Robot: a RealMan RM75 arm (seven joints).
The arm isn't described. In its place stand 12 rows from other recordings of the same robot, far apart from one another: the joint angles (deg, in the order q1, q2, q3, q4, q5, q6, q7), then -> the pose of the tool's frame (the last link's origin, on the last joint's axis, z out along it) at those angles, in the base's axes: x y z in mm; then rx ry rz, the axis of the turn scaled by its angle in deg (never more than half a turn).
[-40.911 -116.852 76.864 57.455 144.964 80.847 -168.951] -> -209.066, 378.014, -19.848, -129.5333, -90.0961, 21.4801
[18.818 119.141 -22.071 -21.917 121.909 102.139 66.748] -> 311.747, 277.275, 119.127, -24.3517, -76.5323, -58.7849
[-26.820 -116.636 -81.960 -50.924 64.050 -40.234 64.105] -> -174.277, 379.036, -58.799, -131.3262, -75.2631, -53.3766
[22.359 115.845 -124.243 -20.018 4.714 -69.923 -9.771] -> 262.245, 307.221, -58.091, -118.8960, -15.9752, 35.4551
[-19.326 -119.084 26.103 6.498 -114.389 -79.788 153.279] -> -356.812, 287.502, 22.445, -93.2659, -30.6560, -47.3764
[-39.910 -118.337 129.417 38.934 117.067 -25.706 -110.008] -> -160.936, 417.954, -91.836, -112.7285, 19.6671, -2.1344
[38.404 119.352 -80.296 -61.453 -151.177 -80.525 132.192] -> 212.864, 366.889, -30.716, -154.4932, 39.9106, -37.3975
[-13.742 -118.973 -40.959 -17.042 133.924 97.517 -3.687] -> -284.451, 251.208, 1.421, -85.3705, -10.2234, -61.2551
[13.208 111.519 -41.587 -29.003 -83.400 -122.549 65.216] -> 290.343, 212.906, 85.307, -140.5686, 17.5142, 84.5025
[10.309 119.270 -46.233 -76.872 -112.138 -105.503 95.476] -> 267.862, 252.972, 84.042, -158.3129, 33.1121, 25.5353
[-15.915 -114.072 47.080 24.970 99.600 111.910 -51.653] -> -298.017, 213.109, 14.846, -156.3188, -16.4741, -66.4561
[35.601 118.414 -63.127 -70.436 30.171 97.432 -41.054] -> 220.572, 350.294, 31.796, -149.0412, 66.3961, -26.2925
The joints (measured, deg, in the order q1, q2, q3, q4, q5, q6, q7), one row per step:
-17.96, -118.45, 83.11, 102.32, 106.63, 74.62, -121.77
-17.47, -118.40, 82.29, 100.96, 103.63, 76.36, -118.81
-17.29, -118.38, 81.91, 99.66, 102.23, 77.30, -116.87
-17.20, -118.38, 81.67, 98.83, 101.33, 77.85, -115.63
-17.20, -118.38, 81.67, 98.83, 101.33, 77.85, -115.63
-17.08, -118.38, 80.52, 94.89, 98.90, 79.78, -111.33
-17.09, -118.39, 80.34, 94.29, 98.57, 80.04, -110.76
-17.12, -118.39, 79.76, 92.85, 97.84, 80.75, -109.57
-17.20, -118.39, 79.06, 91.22, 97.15, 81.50, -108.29
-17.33, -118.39, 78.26, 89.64, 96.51, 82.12, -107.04
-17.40, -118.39, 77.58, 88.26, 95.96, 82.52, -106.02
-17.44, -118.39, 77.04, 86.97, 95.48, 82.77, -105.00
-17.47, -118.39, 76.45, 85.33, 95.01, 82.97, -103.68
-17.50, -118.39, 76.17, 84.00, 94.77, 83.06, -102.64
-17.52, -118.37, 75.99, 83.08, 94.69, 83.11, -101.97
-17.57, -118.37, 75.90, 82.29, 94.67, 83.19, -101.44
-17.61, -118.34, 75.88, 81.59, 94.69, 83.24, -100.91
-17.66, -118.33, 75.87, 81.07, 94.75, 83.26, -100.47
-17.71, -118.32, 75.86, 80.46, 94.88, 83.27, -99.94
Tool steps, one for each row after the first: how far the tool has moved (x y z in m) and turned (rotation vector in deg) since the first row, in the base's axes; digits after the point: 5 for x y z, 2 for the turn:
-0.00394, -0.00368, 0.00024, -1.63, -1.09, -1.49
-0.00783, -0.00476, -0.00095, -2.55, -1.47, -2.21
-0.01004, -0.00537, -0.00161, -3.08, -1.78, -2.70
-0.01004, -0.00537, -0.00161, -3.08, -1.78, -2.70
-0.02210, -0.00493, -0.00486, -4.82, -2.60, -3.42
-0.02379, -0.00476, -0.00533, -5.05, -2.76, -3.48
-0.02825, -0.00422, -0.00586, -5.60, -3.17, -3.41
-0.03333, -0.00333, -0.00632, -6.10, -3.59, -3.26
-0.03811, -0.00196, -0.00618, -6.36, -4.08, -3.11
-0.04241, -0.00065, -0.00602, -6.48, -4.58, -2.83
-0.04643, 0.00055, -0.00616, -6.52, -5.02, -2.60
-0.05177, 0.00207, -0.00678, -6.49, -5.46, -2.28
-0.05606, 0.00303, -0.00815, -6.56, -5.66, -2.03
-0.05926, 0.00369, -0.00917, -6.61, -5.71, -1.79
-0.06179, 0.00407, -0.01044, -6.77, -5.71, -1.61
-0.06414, 0.00435, -0.01170, -6.91, -5.62, -1.51
-0.06583, 0.00461, -0.01275, -6.98, -5.50, -1.48
-0.06798, 0.00491, -0.01405, -7.05, -5.31, -1.44

